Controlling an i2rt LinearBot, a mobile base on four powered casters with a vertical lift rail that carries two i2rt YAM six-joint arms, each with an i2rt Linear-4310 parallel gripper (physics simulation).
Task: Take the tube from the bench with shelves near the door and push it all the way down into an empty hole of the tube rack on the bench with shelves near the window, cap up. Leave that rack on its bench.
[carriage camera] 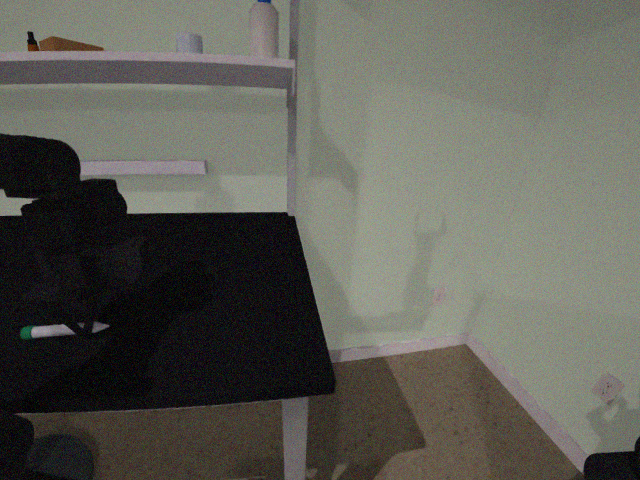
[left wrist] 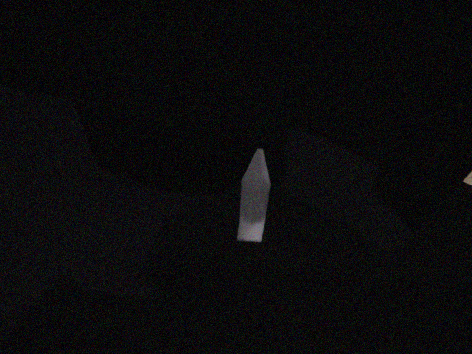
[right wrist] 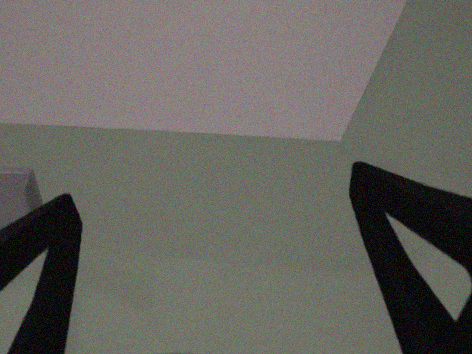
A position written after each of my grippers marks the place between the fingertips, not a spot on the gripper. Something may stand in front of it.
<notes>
In view: my left gripper [left wrist: 254,189], my right gripper [right wrist: 214,192], a white tube with green cap [left wrist: 256,183] and a bench with shelves [carriage camera: 225,314].
The bench with shelves is seen too in the left wrist view [left wrist: 121,121]. The right wrist view does not show the white tube with green cap: it is out of frame.
</notes>
